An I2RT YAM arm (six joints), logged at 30 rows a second.
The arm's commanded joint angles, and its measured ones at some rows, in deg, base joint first. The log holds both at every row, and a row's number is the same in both.
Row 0, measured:
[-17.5, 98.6, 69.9, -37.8, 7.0, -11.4]
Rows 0 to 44, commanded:
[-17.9, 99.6, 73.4, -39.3, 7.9, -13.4]
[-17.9, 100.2, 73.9, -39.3, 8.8, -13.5]
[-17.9, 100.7, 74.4, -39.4, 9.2, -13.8]
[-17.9, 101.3, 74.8, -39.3, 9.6, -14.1]
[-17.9, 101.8, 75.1, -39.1, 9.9, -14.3]
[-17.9, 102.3, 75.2, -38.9, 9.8, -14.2]
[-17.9, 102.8, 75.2, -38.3, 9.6, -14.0]
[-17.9, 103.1, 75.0, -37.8, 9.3, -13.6]
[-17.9, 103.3, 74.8, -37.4, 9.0, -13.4]
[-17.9, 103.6, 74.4, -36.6, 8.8, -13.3]
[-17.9, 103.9, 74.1, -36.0, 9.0, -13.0]
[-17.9, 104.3, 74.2, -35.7, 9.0, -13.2]
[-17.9, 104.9, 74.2, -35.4, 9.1, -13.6]
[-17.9, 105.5, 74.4, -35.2, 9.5, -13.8]
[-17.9, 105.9, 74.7, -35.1, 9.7, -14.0]
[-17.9, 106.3, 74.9, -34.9, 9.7, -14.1]
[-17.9, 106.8, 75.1, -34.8, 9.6, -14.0]
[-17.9, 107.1, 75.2, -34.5, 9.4, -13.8]
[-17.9, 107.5, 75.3, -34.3, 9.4, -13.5]
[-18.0, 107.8, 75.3, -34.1, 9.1, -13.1]
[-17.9, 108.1, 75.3, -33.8, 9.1, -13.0]
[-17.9, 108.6, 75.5, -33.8, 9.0, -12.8]
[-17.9, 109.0, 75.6, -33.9, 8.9, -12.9]
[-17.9, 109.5, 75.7, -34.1, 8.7, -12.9]
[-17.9, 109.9, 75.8, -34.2, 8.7, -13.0]
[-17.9, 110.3, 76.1, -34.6, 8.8, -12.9]
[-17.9, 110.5, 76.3, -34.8, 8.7, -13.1]
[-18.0, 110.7, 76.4, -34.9, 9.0, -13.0]
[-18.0, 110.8, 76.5, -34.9, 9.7, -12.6]
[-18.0, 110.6, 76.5, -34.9, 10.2, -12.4]
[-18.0, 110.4, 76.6, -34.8, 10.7, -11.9]
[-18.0, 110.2, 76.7, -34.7, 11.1, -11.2]
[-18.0, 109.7, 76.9, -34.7, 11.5, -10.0]
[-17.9, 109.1, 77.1, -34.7, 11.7, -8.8]
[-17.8, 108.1, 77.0, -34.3, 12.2, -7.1]
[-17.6, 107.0, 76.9, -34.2, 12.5, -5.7]
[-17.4, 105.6, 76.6, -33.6, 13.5, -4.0]
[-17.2, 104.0, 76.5, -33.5, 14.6, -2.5]
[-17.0, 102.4, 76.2, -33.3, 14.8, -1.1]
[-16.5, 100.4, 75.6, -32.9, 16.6, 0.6]
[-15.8, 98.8, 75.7, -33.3, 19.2, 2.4]
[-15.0, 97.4, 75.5, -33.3, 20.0, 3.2]
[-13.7, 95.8, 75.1, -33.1, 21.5, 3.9]
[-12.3, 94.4, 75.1, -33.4, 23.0, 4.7]
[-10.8, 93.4, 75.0, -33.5, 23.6, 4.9]
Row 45, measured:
[-14.3, 97.7, 75.4, -34.7, 18.6, 0.3]
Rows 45 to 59, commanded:
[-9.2, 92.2, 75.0, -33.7, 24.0, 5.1]
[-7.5, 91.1, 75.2, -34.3, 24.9, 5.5]
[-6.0, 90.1, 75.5, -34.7, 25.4, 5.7]
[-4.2, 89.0, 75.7, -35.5, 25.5, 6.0]
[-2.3, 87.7, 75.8, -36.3, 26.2, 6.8]
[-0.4, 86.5, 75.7, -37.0, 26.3, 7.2]
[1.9, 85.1, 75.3, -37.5, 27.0, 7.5]
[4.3, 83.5, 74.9, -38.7, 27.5, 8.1]
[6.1, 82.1, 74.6, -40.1, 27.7, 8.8]
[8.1, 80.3, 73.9, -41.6, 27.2, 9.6]
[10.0, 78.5, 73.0, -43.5, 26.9, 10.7]
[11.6, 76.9, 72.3, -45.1, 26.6, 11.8]
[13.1, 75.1, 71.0, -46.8, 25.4, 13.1]
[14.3, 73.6, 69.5, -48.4, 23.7, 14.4]
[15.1, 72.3, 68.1, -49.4, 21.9, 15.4]
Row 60, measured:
[13.8, 75.8, 71.0, -42.7, 24.1, 10.4]
